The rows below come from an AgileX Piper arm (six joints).
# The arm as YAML. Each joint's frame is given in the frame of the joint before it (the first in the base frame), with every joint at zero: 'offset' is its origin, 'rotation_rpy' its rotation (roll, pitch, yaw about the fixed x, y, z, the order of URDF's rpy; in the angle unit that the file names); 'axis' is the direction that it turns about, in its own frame. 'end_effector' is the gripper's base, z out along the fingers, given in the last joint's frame.
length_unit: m
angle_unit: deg
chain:
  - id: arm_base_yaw
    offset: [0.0, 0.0, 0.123]
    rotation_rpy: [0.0, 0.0, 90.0]
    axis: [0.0, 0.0, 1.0]
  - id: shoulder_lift
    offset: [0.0, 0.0, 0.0]
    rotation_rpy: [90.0, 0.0, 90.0]
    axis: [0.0, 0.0, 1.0]
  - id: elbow
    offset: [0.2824, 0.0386, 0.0]
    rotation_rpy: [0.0, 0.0, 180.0]
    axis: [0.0, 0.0, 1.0]
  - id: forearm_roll
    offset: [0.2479, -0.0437, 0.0]
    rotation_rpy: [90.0, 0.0, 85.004]
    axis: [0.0, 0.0, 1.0]
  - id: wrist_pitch
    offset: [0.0, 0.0, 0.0]
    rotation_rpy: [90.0, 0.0, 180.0]
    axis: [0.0, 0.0, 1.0]
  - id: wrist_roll
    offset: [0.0, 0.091, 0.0]
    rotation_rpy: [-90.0, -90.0, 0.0]
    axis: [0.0, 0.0, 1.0]
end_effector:
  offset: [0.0, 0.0, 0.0]
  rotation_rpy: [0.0, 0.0, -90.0]
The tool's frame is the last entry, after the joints.
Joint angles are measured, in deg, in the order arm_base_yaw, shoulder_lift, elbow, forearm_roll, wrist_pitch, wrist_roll. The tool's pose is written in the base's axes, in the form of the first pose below.
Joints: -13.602, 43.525, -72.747, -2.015, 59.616, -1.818
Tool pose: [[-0.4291, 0.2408, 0.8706, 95.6], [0.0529, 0.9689, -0.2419, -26.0], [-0.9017, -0.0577, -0.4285, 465.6], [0, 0, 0, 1]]
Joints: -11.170, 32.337, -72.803, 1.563, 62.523, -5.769
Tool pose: [[-0.3016, 0.1450, 0.9423, 29.1], [-0.0301, 0.9864, -0.1614, -3.5], [-0.9530, -0.0770, -0.2932, 474.1], [0, 0, 0, 1]]
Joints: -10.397, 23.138, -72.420, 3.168, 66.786, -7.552
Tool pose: [[-0.2256, 0.1073, 0.9683, -25.9], [-0.0701, 0.9896, -0.1260, 9.5], [-0.9717, -0.0963, -0.2158, 466.2], [0, 0, 0, 1]]
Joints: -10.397, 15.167, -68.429, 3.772, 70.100, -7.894
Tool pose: [[-0.2137, 0.0966, 0.9721, -58.3], [-0.0776, 0.9903, -0.1155, 16.4], [-0.9738, -0.1001, -0.2041, 440.4], [0, 0, 0, 1]]
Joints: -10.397, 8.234, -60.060, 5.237, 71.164, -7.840
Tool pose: [[-0.2515, 0.0709, 0.9653, -64.7], [-0.0623, 0.9941, -0.0893, 19.9], [-0.9659, -0.0826, -0.2455, 401.2], [0, 0, 0, 1]]
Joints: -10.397, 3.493, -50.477, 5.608, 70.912, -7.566
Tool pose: [[-0.3255, 0.0616, 0.9435, -54.2], [-0.0413, 0.9960, -0.0792, 18.5], [-0.9446, -0.0648, -0.3217, 360.5], [0, 0, 0, 1]]
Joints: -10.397, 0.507, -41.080, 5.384, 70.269, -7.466
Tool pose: [[-0.4177, 0.0600, 0.9066, -37.7], [-0.0230, 0.9968, -0.0765, 15.1], [-0.9083, -0.0528, -0.4150, 320.8], [0, 0, 0, 1]]
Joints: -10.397, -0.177, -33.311, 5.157, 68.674, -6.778
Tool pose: [[-0.5009, 0.0661, 0.8630, -19.7], [0.0054, 0.9973, -0.0732, 11.4], [-0.8655, -0.0320, -0.4999, 288.5], [0, 0, 0, 1]]
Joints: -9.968, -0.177, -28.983, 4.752, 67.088, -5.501
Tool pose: [[-0.5403, 0.0752, 0.8381, -9.7], [0.0306, 0.9971, -0.0698, 8.8], [-0.8409, -0.0121, -0.5410, 270.4], [0, 0, 0, 1]]
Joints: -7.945, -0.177, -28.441, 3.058, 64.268, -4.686
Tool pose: [[-0.5093, 0.0674, 0.8579, -6.9], [0.0120, 0.9974, -0.0712, 5.4], [-0.8605, -0.0260, -0.5088, 271.5], [0, 0, 0, 1]]
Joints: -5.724, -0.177, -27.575, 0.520, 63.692, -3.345
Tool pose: [[-0.5159, 0.0649, 0.8542, -5.3], [-0.0029, 0.9970, -0.0774, 1.3], [-0.8566, -0.0424, -0.5142, 268.0], [0, 0, 0, 1]]
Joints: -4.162, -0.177, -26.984, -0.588, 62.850, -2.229
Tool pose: [[-0.5121, 0.0581, 0.8570, -3.7], [-0.0064, 0.9974, -0.0715, -0.6], [-0.8589, -0.0421, -0.5104, 266.3], [0, 0, 0, 1]]
